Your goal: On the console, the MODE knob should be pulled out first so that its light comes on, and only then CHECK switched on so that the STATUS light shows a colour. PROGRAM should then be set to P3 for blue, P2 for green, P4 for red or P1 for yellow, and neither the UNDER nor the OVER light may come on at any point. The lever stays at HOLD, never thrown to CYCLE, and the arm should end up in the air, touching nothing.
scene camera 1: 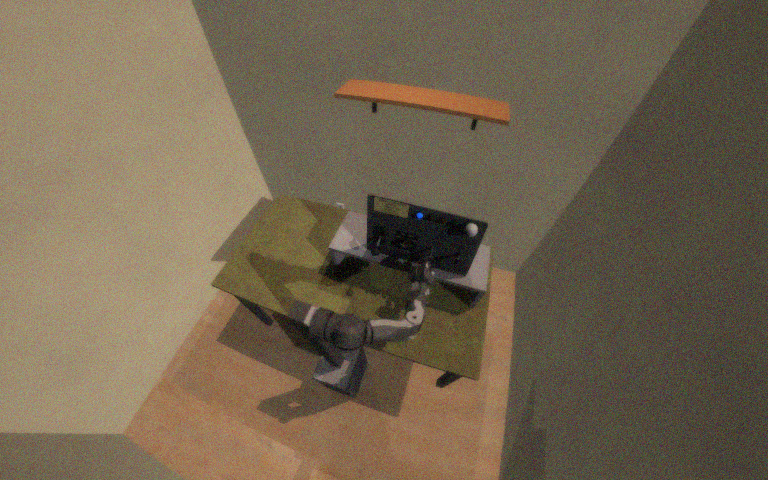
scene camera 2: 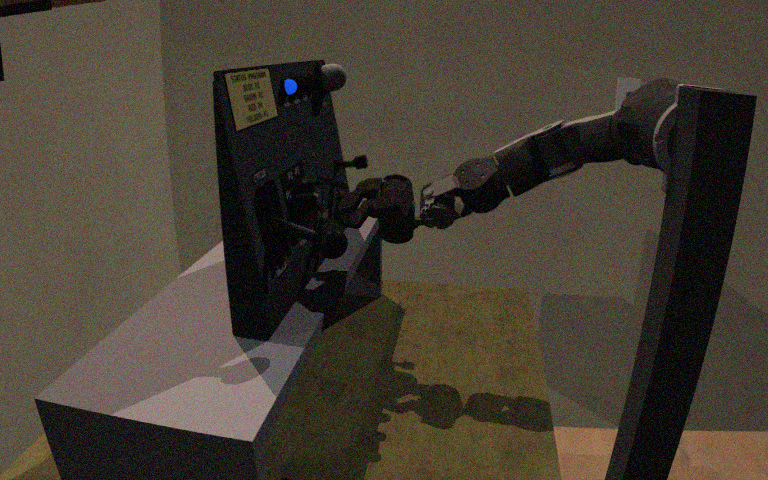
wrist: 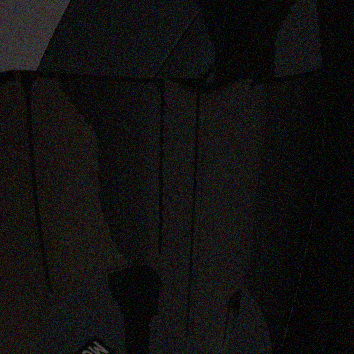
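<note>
The dark console [scene camera 1: 390, 229] [scene camera 2: 305, 133] stands tilted, with its STATUS light [scene camera 1: 419, 215] [scene camera 2: 290, 86] lit blue. The MODE knob [scene camera 2: 359, 162] stands out on a stem near the panel's far edge. The lever's ball [scene camera 2: 332, 243] juts from its slot at the near side; its label is unreadable. My gripper [scene camera 1: 424, 264] [scene camera 2: 341, 204] is shut, its fingers close to the lower middle of the panel, below the MODE knob. PROGRAM and CHECK are dark or hidden behind the fingers, so their settings and any contact cannot be told. The MODE label [wrist: 95, 347] shows in the very dark wrist view.
The console stands on a pale riser [scene camera 1: 348, 233] [scene camera 2: 192, 407] on the green table [scene camera 1: 453, 336] [scene camera 2: 464, 339]. A yellow card [scene camera 1: 390, 207] [scene camera 2: 252, 99] and a grey ball [scene camera 1: 471, 229] [scene camera 2: 334, 77] are at the panel's top. An orange shelf [scene camera 1: 421, 100] hangs on the wall.
</note>
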